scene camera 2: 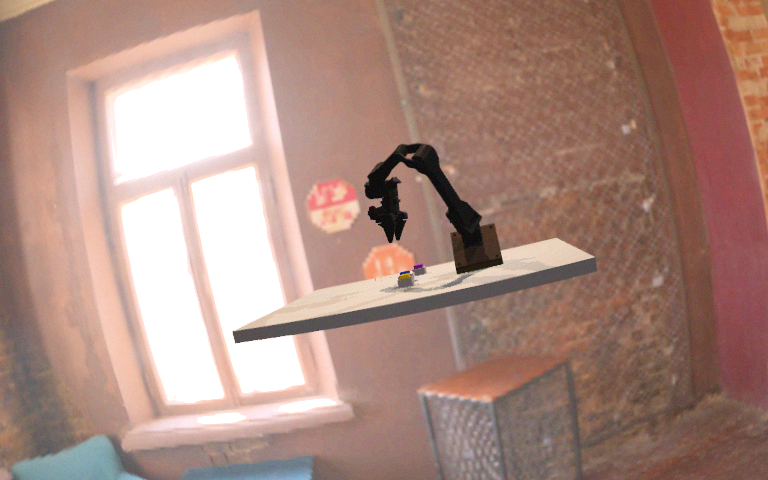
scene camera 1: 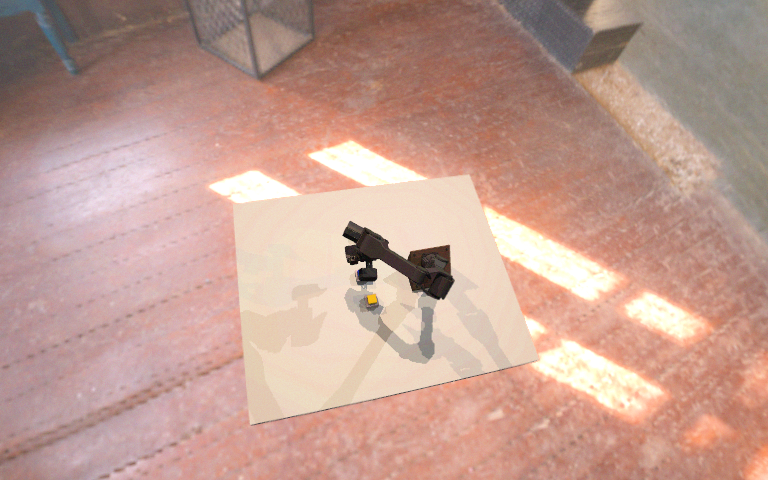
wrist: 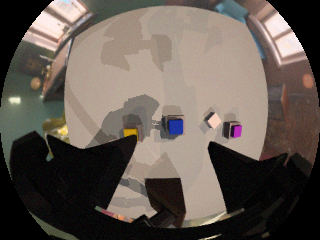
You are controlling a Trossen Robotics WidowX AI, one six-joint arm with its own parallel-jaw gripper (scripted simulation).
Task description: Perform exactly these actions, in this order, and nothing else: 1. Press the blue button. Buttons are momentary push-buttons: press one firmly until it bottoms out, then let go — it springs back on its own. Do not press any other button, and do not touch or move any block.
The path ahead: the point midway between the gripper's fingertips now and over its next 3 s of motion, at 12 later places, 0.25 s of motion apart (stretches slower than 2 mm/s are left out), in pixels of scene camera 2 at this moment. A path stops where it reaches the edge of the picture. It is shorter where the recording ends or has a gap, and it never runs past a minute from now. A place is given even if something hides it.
My gripper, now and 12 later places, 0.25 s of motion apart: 394, 241; 398, 247; 399, 256; 401, 262; 403, 264; 403, 265; 403, 267; 404, 270; 404, 272; 404, 273; 404, 273; 403, 271; 400, 264
